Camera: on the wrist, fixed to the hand. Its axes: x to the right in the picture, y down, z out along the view.
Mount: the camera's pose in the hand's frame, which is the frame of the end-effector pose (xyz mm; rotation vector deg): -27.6 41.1 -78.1 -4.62 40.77 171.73
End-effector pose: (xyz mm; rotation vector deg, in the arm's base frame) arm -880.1 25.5 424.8 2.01 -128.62 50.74
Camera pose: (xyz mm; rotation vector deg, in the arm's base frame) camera -822.9 98.1 423.3 156.06 -5.68 -56.34
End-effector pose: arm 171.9 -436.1 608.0 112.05 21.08 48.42
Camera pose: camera 94.6 -422.2 656.8 -11.66 100.45 -98.05
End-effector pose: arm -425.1 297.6 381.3 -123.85 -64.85 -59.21
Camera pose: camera -431.8 207.9 402.8 -48.95 116.57 4.51
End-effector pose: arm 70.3 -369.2 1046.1 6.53 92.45 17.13
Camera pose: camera -9.7 -346.3 1086.5 -100.46 -19.38 -107.26
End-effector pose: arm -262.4 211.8 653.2 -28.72 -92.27 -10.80
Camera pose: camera -173.5 210.5 627.8 -108.19 54.16 88.55
